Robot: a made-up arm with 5 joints. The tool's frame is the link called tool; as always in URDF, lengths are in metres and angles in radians. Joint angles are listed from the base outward.
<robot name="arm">
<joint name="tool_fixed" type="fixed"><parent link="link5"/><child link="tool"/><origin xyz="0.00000 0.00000 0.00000" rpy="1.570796 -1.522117 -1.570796"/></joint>
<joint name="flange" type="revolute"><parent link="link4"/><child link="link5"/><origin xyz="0.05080 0.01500 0.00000" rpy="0.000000 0.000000 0.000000"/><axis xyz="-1 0 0"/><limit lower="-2.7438" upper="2.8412"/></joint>
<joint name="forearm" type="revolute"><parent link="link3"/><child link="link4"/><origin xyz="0.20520 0.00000 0.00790" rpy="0.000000 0.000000 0.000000"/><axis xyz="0 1 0"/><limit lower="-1.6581" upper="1.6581"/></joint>
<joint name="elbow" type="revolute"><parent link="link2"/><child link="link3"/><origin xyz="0.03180 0.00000 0.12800" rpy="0.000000 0.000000 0.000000"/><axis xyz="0 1 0"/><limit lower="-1.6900" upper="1.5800"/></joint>
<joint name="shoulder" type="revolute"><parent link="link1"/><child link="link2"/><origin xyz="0.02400 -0.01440 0.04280" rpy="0.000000 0.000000 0.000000"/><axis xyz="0 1 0"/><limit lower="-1.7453" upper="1.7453"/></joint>
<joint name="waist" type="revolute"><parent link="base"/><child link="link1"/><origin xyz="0.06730 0.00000 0.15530" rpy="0.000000 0.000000 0.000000"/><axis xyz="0 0 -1"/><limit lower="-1.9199" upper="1.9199"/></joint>
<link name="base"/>
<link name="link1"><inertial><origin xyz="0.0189 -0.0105 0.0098"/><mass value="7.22"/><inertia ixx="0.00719" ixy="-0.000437" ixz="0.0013" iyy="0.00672" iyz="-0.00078" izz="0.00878"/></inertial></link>
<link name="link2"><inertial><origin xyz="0.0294 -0.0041 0.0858"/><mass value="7.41"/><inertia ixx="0.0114" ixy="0" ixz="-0.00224" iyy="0.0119" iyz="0" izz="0.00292"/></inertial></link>
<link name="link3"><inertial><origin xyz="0.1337 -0.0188 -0.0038"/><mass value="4.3"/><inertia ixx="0.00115" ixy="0" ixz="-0.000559" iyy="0.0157" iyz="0" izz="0.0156"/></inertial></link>
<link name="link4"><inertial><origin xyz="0.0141 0.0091 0.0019"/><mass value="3.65"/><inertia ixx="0.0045" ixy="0.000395" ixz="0" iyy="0.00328" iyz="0" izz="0.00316"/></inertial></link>
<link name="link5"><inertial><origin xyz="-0.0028 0.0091 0.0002"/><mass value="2.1"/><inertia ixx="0.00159" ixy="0" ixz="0" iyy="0.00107" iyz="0" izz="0.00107"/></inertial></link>
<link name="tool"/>
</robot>
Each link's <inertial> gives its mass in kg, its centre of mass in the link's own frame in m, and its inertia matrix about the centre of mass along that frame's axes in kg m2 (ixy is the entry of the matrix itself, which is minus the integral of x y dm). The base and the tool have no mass. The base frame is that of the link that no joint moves.
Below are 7 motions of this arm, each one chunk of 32 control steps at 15 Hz.
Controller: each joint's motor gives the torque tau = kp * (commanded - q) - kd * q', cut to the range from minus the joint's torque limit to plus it. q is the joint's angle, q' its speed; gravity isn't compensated. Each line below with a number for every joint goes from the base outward.
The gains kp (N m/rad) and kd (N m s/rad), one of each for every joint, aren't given. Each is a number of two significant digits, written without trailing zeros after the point. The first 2 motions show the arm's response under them.
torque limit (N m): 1.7 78 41 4.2 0.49
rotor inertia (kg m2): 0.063 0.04 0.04 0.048 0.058
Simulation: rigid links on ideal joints. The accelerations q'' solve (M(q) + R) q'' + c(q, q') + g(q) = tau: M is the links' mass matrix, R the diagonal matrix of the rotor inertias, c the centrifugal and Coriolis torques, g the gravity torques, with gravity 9.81 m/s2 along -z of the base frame. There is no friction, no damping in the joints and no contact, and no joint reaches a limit. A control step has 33 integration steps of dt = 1/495 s. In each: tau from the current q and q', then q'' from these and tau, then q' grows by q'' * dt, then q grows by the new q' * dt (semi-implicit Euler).
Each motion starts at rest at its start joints. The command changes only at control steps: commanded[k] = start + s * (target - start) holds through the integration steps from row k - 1 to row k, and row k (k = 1, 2, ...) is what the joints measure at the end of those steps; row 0 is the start. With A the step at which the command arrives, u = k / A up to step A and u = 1 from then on. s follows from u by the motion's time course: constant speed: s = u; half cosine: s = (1 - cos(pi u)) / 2; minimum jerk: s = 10 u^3 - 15 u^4 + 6 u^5; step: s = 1 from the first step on.
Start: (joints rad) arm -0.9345 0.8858 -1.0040 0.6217 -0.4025
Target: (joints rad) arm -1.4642 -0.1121 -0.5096 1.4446 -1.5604
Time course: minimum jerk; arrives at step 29
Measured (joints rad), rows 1 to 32:
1: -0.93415 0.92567 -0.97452 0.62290 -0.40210
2: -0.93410 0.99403 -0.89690 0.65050 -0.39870
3: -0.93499 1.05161 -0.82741 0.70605 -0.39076
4: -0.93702 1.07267 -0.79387 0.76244 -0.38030
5: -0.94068 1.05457 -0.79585 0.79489 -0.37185
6: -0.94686 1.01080 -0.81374 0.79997 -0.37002
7: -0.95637 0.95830 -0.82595 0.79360 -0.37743
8: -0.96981 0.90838 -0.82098 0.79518 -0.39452
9: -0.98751 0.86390 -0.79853 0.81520 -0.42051
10: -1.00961 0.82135 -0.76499 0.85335 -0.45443
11: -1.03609 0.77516 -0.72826 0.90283 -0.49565
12: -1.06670 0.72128 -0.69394 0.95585 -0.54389
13: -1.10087 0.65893 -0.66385 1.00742 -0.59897
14: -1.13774 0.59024 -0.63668 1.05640 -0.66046
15: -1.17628 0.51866 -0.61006 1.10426 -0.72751
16: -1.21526 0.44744 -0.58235 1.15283 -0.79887
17: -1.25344 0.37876 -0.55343 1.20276 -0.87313
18: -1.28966 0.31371 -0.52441 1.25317 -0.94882
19: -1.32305 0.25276 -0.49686 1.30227 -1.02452
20: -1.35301 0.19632 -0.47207 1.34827 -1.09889
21: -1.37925 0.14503 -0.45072 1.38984 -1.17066
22: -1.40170 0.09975 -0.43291 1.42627 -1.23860
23: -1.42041 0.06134 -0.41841 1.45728 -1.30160
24: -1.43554 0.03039 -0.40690 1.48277 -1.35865
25: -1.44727 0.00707 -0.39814 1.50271 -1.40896
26: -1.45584 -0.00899 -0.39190 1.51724 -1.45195
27: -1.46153 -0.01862 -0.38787 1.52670 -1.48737
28: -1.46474 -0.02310 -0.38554 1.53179 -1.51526
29: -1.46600 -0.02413 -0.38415 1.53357 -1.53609
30: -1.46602 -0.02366 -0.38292 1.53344 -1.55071
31: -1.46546 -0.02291 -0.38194 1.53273 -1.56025
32: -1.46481 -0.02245 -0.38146 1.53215 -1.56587
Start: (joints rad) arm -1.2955 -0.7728 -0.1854 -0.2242 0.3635
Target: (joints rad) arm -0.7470 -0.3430 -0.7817 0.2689 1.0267
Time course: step
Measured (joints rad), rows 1 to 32:
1: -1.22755 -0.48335 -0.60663 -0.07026 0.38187
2: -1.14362 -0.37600 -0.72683 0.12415 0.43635
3: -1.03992 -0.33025 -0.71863 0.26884 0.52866
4: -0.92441 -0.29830 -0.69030 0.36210 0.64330
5: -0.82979 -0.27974 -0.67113 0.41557 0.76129
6: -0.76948 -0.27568 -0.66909 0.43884 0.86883
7: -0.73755 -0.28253 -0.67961 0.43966 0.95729
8: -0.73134 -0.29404 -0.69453 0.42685 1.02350
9: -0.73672 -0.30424 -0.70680 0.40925 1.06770
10: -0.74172 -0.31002 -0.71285 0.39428 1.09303
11: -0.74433 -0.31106 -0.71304 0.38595 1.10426
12: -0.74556 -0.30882 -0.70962 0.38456 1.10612
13: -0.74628 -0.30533 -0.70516 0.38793 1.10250
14: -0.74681 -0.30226 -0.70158 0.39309 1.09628
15: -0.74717 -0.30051 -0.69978 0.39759 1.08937
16: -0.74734 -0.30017 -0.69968 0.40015 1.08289
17: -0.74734 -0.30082 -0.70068 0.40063 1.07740
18: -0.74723 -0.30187 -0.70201 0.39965 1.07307
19: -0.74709 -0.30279 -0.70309 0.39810 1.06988
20: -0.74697 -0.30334 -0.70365 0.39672 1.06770
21: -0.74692 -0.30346 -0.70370 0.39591 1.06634
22: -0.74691 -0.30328 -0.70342 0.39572 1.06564
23: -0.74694 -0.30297 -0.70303 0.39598 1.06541
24: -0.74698 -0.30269 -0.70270 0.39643 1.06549
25: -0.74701 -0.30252 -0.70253 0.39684 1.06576
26: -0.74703 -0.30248 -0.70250 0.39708 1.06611
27: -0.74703 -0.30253 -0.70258 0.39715 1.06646
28: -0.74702 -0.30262 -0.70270 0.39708 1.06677
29: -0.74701 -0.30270 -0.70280 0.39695 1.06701
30: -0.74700 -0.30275 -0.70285 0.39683 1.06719
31: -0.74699 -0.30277 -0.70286 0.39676 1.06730
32: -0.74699 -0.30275 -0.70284 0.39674 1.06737
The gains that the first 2 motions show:
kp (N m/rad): 57 240 130 10 1.9
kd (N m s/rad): 6.3 14 5.9 1 0.48
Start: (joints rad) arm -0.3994 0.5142 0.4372 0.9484 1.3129
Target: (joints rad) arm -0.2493 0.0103 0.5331 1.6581 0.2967
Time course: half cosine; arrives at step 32
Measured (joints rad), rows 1 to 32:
1: -0.39953 0.55963 0.45273 0.92406 1.31194
2: -0.40011 0.60025 0.50265 0.89273 1.30929
3: -0.39881 0.61245 0.52616 0.88990 1.30533
4: -0.39615 0.60216 0.51632 0.90099 1.29949
5: -0.39352 0.58347 0.49955 0.90979 1.29078
6: -0.39102 0.56629 0.49466 0.91772 1.27854
7: -0.38802 0.55263 0.50158 0.93162 1.26250
8: -0.38404 0.53931 0.51187 0.95308 1.24254
9: -0.37907 0.52314 0.51942 0.97895 1.21857
10: -0.37343 0.50355 0.52370 1.00583 1.19052
11: -0.36738 0.48170 0.52723 1.03272 1.15843
12: -0.36103 0.45884 0.53201 1.06044 1.12247
13: -0.35439 0.43545 0.53824 1.08995 1.08294
14: -0.34746 0.41149 0.54509 1.12133 1.04021
15: -0.34029 0.38683 0.55181 1.15402 0.99471
16: -0.33295 0.36163 0.55823 1.18735 0.94687
17: -0.32553 0.33620 0.56454 1.22088 0.89717
18: -0.31810 0.31089 0.57088 1.25435 0.84611
19: -0.31073 0.28598 0.57722 1.28753 0.79420
20: -0.30350 0.26168 0.58344 1.32013 0.74197
21: -0.29646 0.23820 0.58940 1.35182 0.68994
22: -0.28969 0.21576 0.59504 1.38227 0.63864
23: -0.28326 0.19459 0.60033 1.41117 0.58858
24: -0.27723 0.17490 0.60524 1.43825 0.54026
25: -0.27166 0.15690 0.60972 1.46324 0.49417
26: -0.26660 0.14076 0.61374 1.48589 0.45075
27: -0.26209 0.12665 0.61725 1.50599 0.41043
28: -0.25819 0.11469 0.62021 1.52332 0.37361
29: -0.25492 0.10501 0.62261 1.53772 0.34065
30: -0.25232 0.09772 0.62442 1.54905 0.31185
31: -0.25041 0.09288 0.62563 1.55718 0.28748
32: -0.24921 0.09054 0.62623 1.56205 0.26777

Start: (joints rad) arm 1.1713 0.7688 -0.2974 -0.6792 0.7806
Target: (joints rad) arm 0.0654 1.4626 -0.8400 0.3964 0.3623
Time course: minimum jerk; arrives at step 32
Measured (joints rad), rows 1 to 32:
1: 1.17123 0.81278 -0.27135 -0.67686 0.78099
2: 1.17043 0.87988 -0.20115 -0.63270 0.78600
3: 1.16891 0.93129 -0.15066 -0.55235 0.79773
4: 1.16616 0.95100 -0.14463 -0.48091 0.81349
5: 1.16064 0.94784 -0.17272 -0.44960 0.82829
6: 1.15063 0.93954 -0.20996 -0.45483 0.83811
7: 1.13519 0.94028 -0.23904 -0.47092 0.84137
8: 1.11379 0.95562 -0.25682 -0.47312 0.83867
9: 1.08603 0.98320 -0.26882 -0.45083 0.83156
10: 1.05165 1.01716 -0.28236 -0.40751 0.82149
11: 1.01059 1.05255 -0.30214 -0.35344 0.80925
12: 0.96299 1.08733 -0.32895 -0.29786 0.79497
13: 0.90917 1.12187 -0.36073 -0.24495 0.77848
14: 0.84951 1.15748 -0.39461 -0.19415 0.75965
15: 0.78459 1.19506 -0.42848 -0.14291 0.73856
16: 0.71531 1.23458 -0.46144 -0.08929 0.71551
17: 0.64311 1.27514 -0.49348 -0.03312 0.69092
18: 0.56995 1.31552 -0.52482 0.02425 0.66520
19: 0.49793 1.35465 -0.55549 0.08091 0.63878
20: 0.42867 1.39177 -0.58517 0.13521 0.61206
21: 0.36340 1.42642 -0.61328 0.18609 0.58543
22: 0.30308 1.45832 -0.63922 0.23303 0.55928
23: 0.24844 1.48721 -0.66250 0.27572 0.53402
24: 0.20006 1.51278 -0.68283 0.31389 0.51004
25: 0.15841 1.53478 -0.70012 0.34720 0.48769
26: 0.12386 1.55298 -0.71436 0.37533 0.46729
27: 0.09666 1.56732 -0.72564 0.39807 0.44908
28: 0.07691 1.57791 -0.73411 0.41541 0.43325
29: 0.06415 1.58505 -0.73998 0.42763 0.41989
30: 0.05722 1.58921 -0.74362 0.43526 0.40903
31: 0.05477 1.59104 -0.74553 0.43911 0.40059
32: 0.05547 1.59140 -0.74641 0.44026 0.39438

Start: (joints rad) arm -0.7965 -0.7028 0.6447 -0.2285 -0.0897
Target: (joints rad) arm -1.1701 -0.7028 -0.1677 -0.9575 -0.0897
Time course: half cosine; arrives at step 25
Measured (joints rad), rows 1 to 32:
1: -0.79637 -0.69466 0.70362 -0.22128 -0.08835
2: -0.79732 -0.66268 0.77535 -0.17143 -0.07943
3: -0.80168 -0.64192 0.80105 -0.10153 -0.06140
4: -0.80889 -0.63960 0.77750 -0.06176 -0.03907
5: -0.81853 -0.64645 0.73036 -0.07190 -0.01849
6: -0.83050 -0.65374 0.68285 -0.11637 -0.00312
7: -0.84474 -0.65728 0.64192 -0.17003 0.00662
8: -0.86126 -0.65719 0.60391 -0.21816 0.01198
9: -0.87996 -0.65565 0.56349 -0.25929 0.01443
10: -0.90055 -0.65460 0.51800 -0.29867 0.01499
11: -0.92259 -0.65479 0.46767 -0.34156 0.01413
12: -0.94564 -0.65611 0.41420 -0.39022 0.01200
13: -0.96924 -0.65814 0.35937 -0.44413 0.00861
14: -0.99298 -0.66053 0.30453 -0.50147 0.00399
15: -1.01647 -0.66312 0.25057 -0.56038 -0.00182
16: -1.03933 -0.66589 0.19820 -0.61941 -0.00873
17: -1.06118 -0.66888 0.14812 -0.67747 -0.01664
18: -1.08169 -0.67206 0.10107 -0.73364 -0.02543
19: -1.10052 -0.67537 0.05787 -0.78695 -0.03492
20: -1.11741 -0.67867 0.01933 -0.83638 -0.04491
21: -1.13213 -0.68180 -0.01379 -0.88086 -0.05513
22: -1.14449 -0.68462 -0.04083 -0.91938 -0.06531
23: -1.15433 -0.68698 -0.06124 -0.95105 -0.07514
24: -1.16153 -0.68879 -0.07463 -0.97520 -0.08429
25: -1.16600 -0.68997 -0.08072 -0.99136 -0.09249
26: -1.16820 -0.68997 -0.08120 -0.99977 -0.09943
27: -1.16919 -0.68864 -0.07921 -1.00190 -0.10481
28: -1.16972 -0.68691 -0.07690 -1.00015 -0.10849
29: -1.17002 -0.68563 -0.07539 -0.99703 -0.11058
30: -1.17018 -0.68510 -0.07492 -0.99433 -0.11141
31: -1.17022 -0.68519 -0.07520 -0.99287 -0.11139
32: -1.17019 -0.68558 -0.07578 -0.99262 -0.11091

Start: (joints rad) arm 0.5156 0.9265 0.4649 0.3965 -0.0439
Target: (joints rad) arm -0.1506 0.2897 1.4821 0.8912 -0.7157
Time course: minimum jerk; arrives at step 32
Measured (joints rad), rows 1 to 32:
1: 0.51520 0.97292 0.45532 0.37867 -0.04644
2: 0.51414 1.00534 0.48107 0.36127 -0.05177
3: 0.51353 1.01517 0.50003 0.36741 -0.05628
4: 0.51173 1.00911 0.50218 0.37846 -0.06023
5: 0.50684 0.99531 0.50230 0.38032 -0.06544
6: 0.49816 0.97997 0.51314 0.37678 -0.07295
7: 0.48567 0.96466 0.53679 0.37756 -0.08279
8: 0.46951 0.94749 0.56894 0.38699 -0.09475
9: 0.44973 0.92621 0.60518 0.40286 -0.10897
10: 0.42630 0.90015 0.64401 0.42090 -0.12593
11: 0.39930 0.87001 0.68621 0.43881 -0.14617
12: 0.36896 0.83688 0.73278 0.45685 -0.16999
13: 0.33572 0.80151 0.78366 0.47630 -0.19737
14: 0.30014 0.76427 0.83781 0.49787 -0.22809
15: 0.26285 0.72548 0.89390 0.52126 -0.26176
16: 0.22446 0.68564 0.95087 0.54568 -0.29797
17: 0.18558 0.64538 1.00791 0.57043 -0.33620
18: 0.14679 0.60538 1.06429 0.59507 -0.37590
19: 0.10871 0.56628 1.11920 0.61934 -0.41642
20: 0.07189 0.52867 1.17177 0.64295 -0.45710
21: 0.03688 0.49310 1.22114 0.66553 -0.49728
22: 0.00415 0.46007 1.26660 0.68670 -0.53631
23: -0.02588 0.43006 1.30753 0.70612 -0.57359
24: -0.05287 0.40343 1.34347 0.72350 -0.60858
25: -0.07653 0.38047 1.37407 0.73863 -0.64079
26: -0.09669 0.36134 1.39915 0.75137 -0.66981
27: -0.11327 0.34607 1.41872 0.76165 -0.69535
28: -0.12631 0.33457 1.43301 0.76949 -0.71719
29: -0.13597 0.32656 1.44245 0.77498 -0.73527
30: -0.14259 0.32159 1.44774 0.77835 -0.74963
31: -0.14664 0.31903 1.44985 0.77992 -0.76047
32: -0.14880 0.31803 1.45003 0.78015 -0.76813

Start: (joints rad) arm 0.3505 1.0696 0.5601 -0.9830 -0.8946
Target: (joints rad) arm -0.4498 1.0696 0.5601 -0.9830 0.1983
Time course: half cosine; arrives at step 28
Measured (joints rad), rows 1 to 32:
1: 0.34954 1.11406 0.54178 -0.96179 -0.89298
2: 0.34639 1.14262 0.55625 -0.90937 -0.88668
3: 0.34077 1.15335 0.56823 -0.86478 -0.87595
4: 0.33085 1.15335 0.56493 -0.84470 -0.86174
5: 0.31542 1.14901 0.55568 -0.84680 -0.84475
6: 0.29450 1.14555 0.55009 -0.85876 -0.82481
7: 0.26877 1.14486 0.55009 -0.86889 -0.80111
8: 0.23899 1.14590 0.55262 -0.87246 -0.77271
9: 0.20580 1.14699 0.55448 -0.87112 -0.73907
10: 0.16961 1.14729 0.55464 -0.86869 -0.70012
11: 0.13076 1.14699 0.55383 -0.86760 -0.65611
12: 0.08960 1.14659 0.55307 -0.86808 -0.60750
13: 0.04662 1.14639 0.55279 -0.86925 -0.55478
14: 0.00238 1.14639 0.55285 -0.87028 -0.49854
15: -0.04253 1.14645 0.55297 -0.87094 -0.43946
16: -0.08750 1.14647 0.55298 -0.87142 -0.37830
17: -0.13199 1.14645 0.55291 -0.87194 -0.31589
18: -0.17543 1.14641 0.55284 -0.87258 -0.25310
19: -0.21728 1.14638 0.55281 -0.87331 -0.19080
20: -0.25703 1.14638 0.55283 -0.87404 -0.12981
21: -0.29417 1.14640 0.55287 -0.87473 -0.07095
22: -0.32823 1.14642 0.55292 -0.87538 -0.01500
23: -0.35878 1.14644 0.55296 -0.87599 0.03733
24: -0.38544 1.14645 0.55300 -0.87657 0.08537
25: -0.40787 1.14647 0.55304 -0.87711 0.12852
26: -0.42580 1.14648 0.55308 -0.87760 0.16627
27: -0.43900 1.14649 0.55311 -0.87803 0.19816
28: -0.44730 1.14650 0.55313 -0.87840 0.22384
29: -0.45117 1.14651 0.55315 -0.87872 0.24323
30: -0.45203 1.14651 0.55318 -0.87899 0.25681
31: -0.45151 1.14652 0.55321 -0.87921 0.26548
32: -0.45070 1.14653 0.55324 -0.87936 0.27033

